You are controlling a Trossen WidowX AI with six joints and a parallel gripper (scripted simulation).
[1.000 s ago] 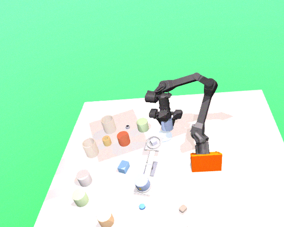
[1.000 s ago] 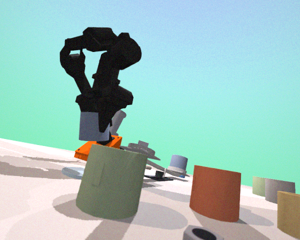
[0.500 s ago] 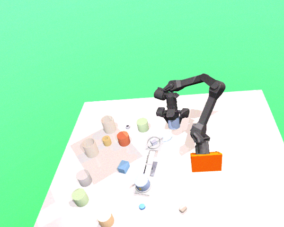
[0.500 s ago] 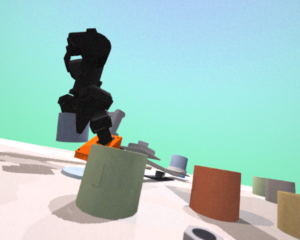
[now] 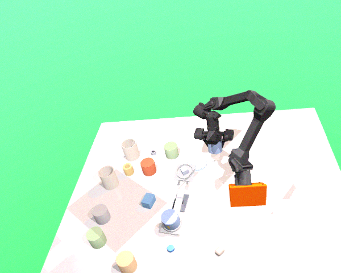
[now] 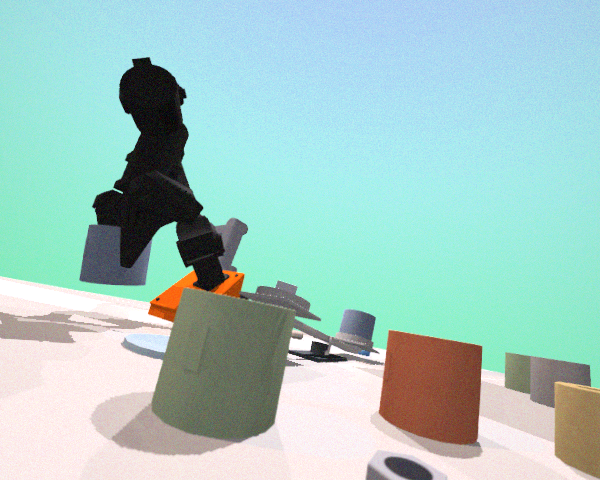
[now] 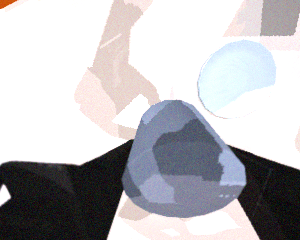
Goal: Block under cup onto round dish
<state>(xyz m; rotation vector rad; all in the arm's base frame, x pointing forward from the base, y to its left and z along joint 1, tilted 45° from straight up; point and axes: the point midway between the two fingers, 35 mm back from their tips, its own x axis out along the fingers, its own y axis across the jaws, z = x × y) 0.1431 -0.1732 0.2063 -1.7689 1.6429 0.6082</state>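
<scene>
The grey block lies 13 cm ahead of my gripper tip, 18 cm to the left of it and 1 cm above it. The rest, counted from my gripper tip: orange cylinder: 32 cm ahead, 10 cm to the left, 4 cm below; then pale blue round dish: 10 cm ahead, 5 cm to the left, 7 cm below; then balance: 14 cm ahead, 30 cm to the left, 4 cm below.
</scene>
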